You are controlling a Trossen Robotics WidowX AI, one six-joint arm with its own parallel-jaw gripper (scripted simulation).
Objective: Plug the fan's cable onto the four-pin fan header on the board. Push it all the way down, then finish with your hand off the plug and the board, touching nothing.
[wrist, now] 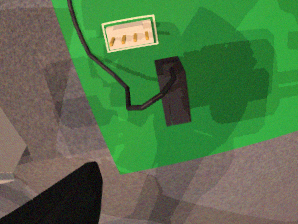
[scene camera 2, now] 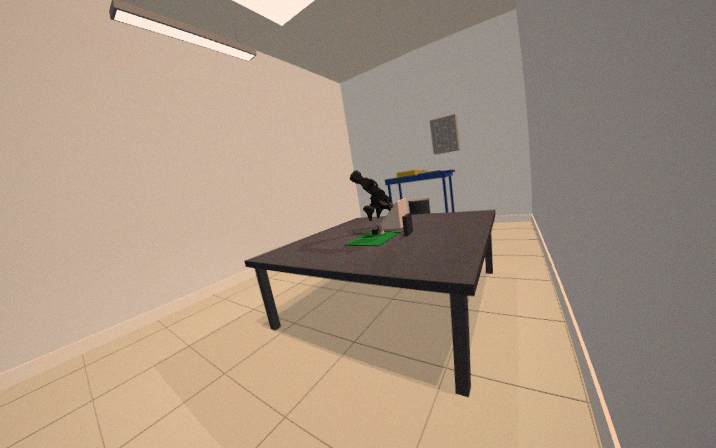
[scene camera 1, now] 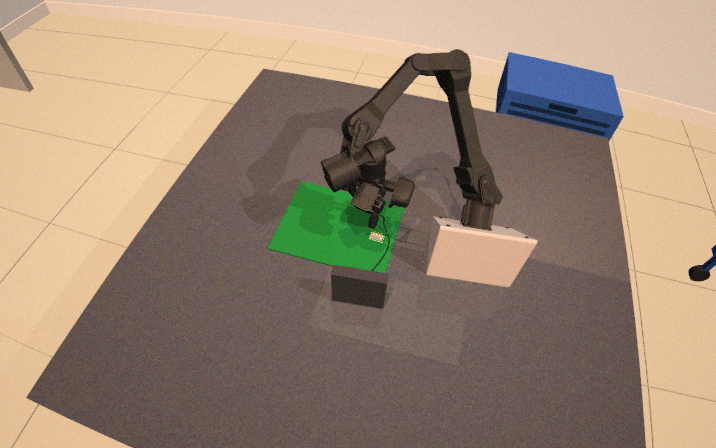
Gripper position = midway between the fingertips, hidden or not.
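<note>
Scene camera 1 shows a green board (scene camera 1: 319, 225), a fan (scene camera 1: 363, 287) and the gripper (scene camera 1: 372, 200), which is open and holds nothing. The wrist view shows a black plug (wrist: 176, 102) and the green board (wrist: 233, 63).
</note>
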